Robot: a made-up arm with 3 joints. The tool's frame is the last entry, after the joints. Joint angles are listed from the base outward. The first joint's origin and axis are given. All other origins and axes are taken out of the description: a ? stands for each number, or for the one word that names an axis. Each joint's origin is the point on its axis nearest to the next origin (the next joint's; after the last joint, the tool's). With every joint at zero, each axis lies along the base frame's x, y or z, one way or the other. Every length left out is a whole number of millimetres.
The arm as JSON. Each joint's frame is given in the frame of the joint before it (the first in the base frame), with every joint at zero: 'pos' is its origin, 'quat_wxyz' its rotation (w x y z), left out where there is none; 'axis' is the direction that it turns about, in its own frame. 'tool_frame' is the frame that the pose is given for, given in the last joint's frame.
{
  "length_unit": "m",
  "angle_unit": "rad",
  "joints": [
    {
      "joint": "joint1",
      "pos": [
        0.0,
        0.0,
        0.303
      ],
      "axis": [
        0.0,
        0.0,
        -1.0
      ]
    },
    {
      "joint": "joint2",
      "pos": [
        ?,
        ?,
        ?
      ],
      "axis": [
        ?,
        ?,
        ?
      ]
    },
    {
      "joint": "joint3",
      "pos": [
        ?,
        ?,
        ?
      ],
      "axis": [
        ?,
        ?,
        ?
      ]
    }
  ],
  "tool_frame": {
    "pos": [
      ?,
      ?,
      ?
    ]
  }
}
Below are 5 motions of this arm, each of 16 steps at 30 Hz.
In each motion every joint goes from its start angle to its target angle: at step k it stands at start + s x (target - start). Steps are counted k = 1, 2, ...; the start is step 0. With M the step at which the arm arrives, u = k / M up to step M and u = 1 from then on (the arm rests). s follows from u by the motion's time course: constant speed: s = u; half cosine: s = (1 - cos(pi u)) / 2; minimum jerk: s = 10 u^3 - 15 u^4 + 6 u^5.
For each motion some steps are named. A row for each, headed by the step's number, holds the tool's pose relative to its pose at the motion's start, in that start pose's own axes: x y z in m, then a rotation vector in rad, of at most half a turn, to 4 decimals.
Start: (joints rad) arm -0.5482 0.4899 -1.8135
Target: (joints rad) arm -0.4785 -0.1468 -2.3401
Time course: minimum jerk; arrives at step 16
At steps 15, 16:
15: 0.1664 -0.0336 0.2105 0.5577 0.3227 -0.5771
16: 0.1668 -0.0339 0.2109 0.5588 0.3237 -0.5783

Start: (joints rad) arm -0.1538 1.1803 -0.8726
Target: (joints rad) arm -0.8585 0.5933 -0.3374
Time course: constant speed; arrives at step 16
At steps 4, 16:
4: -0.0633 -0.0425 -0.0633 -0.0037 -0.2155 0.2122
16: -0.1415 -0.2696 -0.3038 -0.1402 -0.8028 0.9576

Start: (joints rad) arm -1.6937 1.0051 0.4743
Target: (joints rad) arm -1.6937 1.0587 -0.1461
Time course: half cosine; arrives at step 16
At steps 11, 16:
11: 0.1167 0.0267 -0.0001 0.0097 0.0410 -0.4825
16: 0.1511 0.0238 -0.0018 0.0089 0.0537 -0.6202

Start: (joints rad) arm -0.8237 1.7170 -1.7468
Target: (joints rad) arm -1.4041 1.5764 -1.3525
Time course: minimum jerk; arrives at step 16
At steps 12, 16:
12: -0.0218 -0.0162 -0.1842 0.1233 -0.5209 0.3018
16: -0.0169 -0.0184 -0.2089 0.1250 -0.5848 0.3385

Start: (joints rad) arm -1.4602 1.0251 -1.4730
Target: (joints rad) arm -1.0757 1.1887 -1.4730
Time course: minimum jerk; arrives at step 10
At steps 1, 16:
1: 0.0007 0.0007 0.0008 -0.0011 0.0029 -0.0017
16: 0.0902 0.0702 0.0780 -0.1272 0.3584 -0.1722

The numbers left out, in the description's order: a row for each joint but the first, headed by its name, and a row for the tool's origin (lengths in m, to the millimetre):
joint2: xyz -0.004 0.3 0.0, axis 0.0 1.0 0.0
joint3: xyz 0.112 0.0 0.022, axis 0.0 0.0 1.0
tool: xyz -0.113 0.222 0.0

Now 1 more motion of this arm.
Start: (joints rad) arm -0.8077 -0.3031 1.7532
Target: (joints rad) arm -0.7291 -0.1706 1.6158
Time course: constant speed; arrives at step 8
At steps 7, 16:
7: 0.0317 -0.0039 0.0081 0.1172 0.0024 -0.1868
16: 0.0363 -0.0052 0.0094 0.1339 0.0033 -0.2137

